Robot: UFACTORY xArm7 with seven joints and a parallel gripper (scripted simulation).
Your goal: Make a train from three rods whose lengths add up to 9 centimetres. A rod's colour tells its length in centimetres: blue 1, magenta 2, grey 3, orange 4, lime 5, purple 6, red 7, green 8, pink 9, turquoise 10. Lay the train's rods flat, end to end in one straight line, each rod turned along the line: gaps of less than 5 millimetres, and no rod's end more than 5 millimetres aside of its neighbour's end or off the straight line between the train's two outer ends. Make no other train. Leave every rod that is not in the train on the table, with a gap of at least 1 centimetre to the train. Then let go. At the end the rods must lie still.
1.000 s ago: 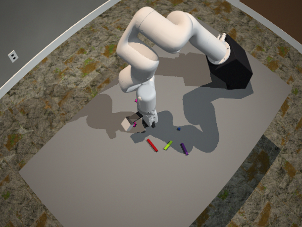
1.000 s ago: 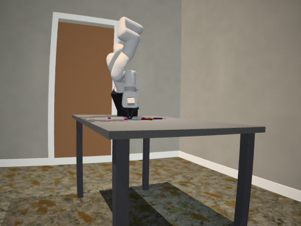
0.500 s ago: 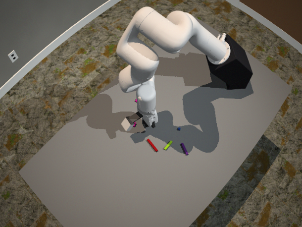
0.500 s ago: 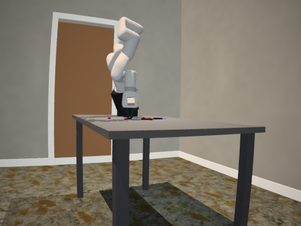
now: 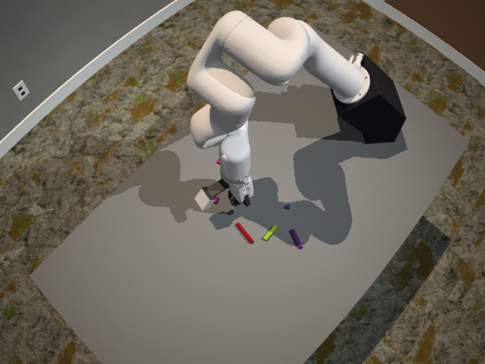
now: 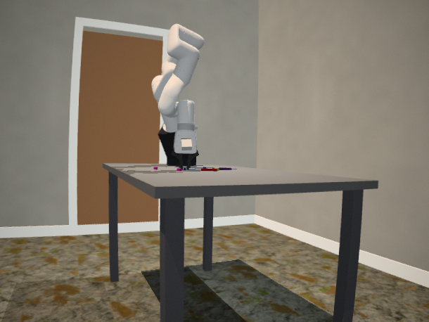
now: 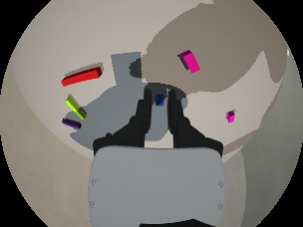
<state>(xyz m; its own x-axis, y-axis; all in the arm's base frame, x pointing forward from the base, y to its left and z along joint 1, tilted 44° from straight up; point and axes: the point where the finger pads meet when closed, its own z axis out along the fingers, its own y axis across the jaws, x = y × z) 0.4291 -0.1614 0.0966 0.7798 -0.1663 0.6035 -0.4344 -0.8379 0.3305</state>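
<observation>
The blue rod is 2 cm below my hand. Round my hand: lime rod 6 cm ahead, 13 cm to the left, 2 cm below; purple rod 4 cm ahead, 21 cm to the left, 2 cm below; red rod 9 cm ahead, 7 cm to the left, 2 cm below.
</observation>
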